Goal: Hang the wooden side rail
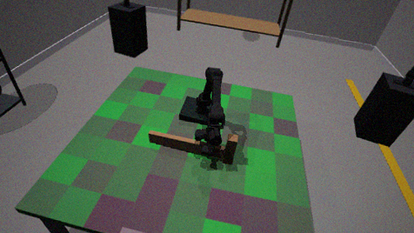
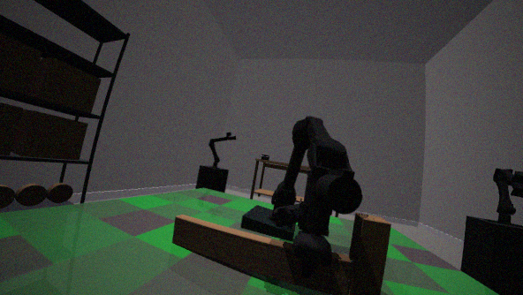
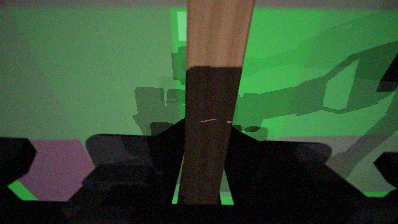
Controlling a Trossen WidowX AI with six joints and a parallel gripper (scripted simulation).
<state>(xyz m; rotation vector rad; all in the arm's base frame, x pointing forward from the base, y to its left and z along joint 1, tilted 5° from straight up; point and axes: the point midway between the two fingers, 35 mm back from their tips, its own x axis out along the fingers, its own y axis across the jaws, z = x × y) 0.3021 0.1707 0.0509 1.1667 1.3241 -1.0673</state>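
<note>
Right now my gripper tip is 20 mm past the headboard post, 100 mm to the right of it and 50 mm below it.
</note>
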